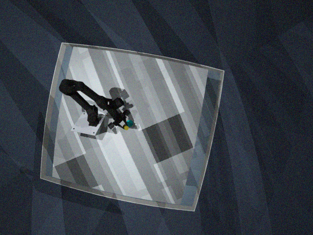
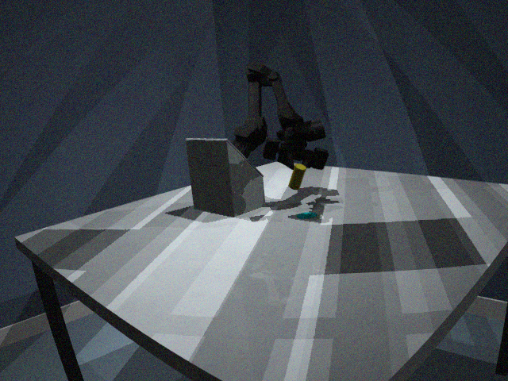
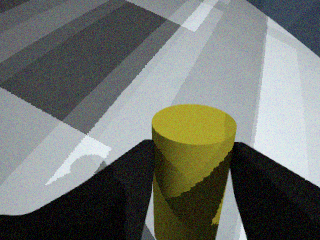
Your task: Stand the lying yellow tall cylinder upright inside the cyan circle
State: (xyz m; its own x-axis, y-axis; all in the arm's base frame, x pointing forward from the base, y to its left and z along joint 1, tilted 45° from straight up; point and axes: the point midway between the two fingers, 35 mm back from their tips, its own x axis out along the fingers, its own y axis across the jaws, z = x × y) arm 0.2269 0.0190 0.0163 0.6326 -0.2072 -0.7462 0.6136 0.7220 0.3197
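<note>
Right now the cyan circle is 14 cm below my gripper tip and 2 cm to the left of it. The rest, counted from my gripper tip: yellow tall cylinder 2 cm below, 1 cm behind.
</note>
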